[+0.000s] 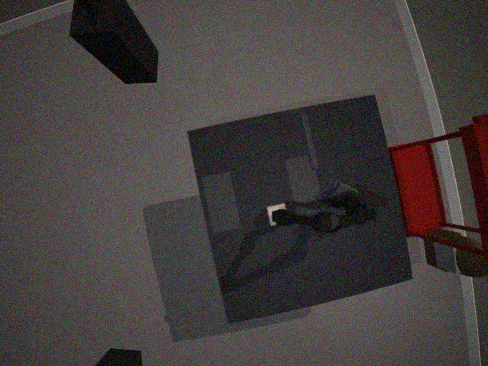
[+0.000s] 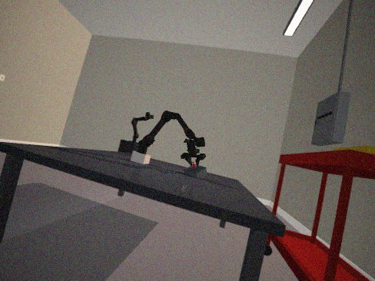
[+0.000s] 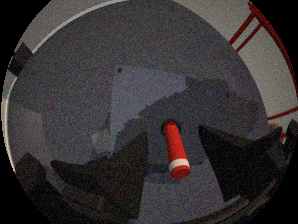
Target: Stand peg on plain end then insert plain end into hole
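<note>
Right now the red peg is 2 cm to the right of my gripper tip and 1 cm above it. Round my gripper tip: sloped grey panel (4 cm below, 2 cm to the left, 1 cm ahead).
</note>
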